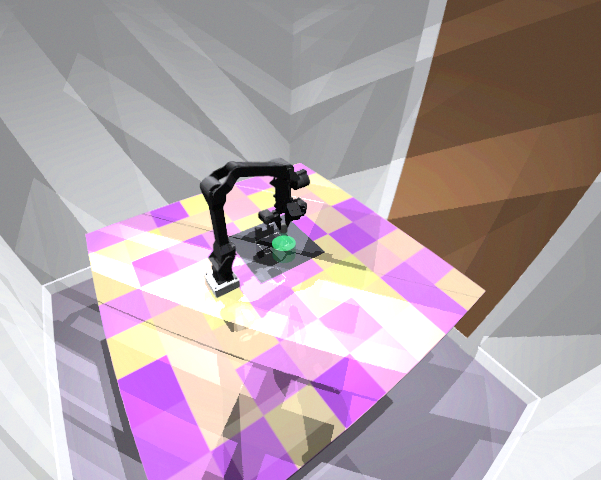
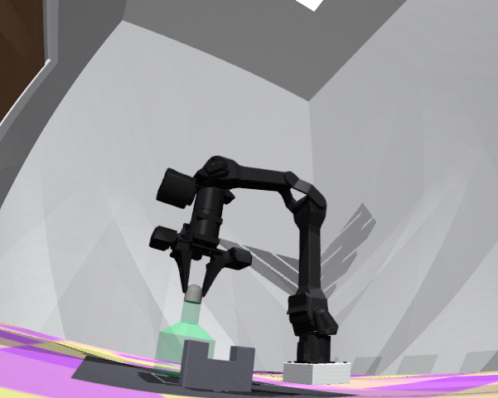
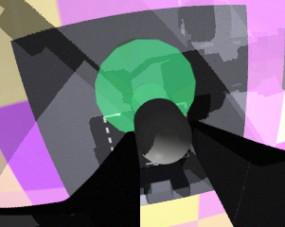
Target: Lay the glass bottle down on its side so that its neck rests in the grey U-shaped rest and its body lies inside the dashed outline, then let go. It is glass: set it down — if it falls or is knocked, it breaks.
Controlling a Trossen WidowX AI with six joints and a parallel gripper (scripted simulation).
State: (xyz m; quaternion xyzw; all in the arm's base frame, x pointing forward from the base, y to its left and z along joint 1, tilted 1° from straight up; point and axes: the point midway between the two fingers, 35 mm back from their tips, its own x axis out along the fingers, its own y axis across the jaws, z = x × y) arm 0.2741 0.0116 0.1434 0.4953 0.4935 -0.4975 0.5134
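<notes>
The dark grey mat lies 70 mm to the left of my gripper tip and 140 mm below it. The rest, counted from my gripper tip: green glass bottle 50 mm below.
</notes>
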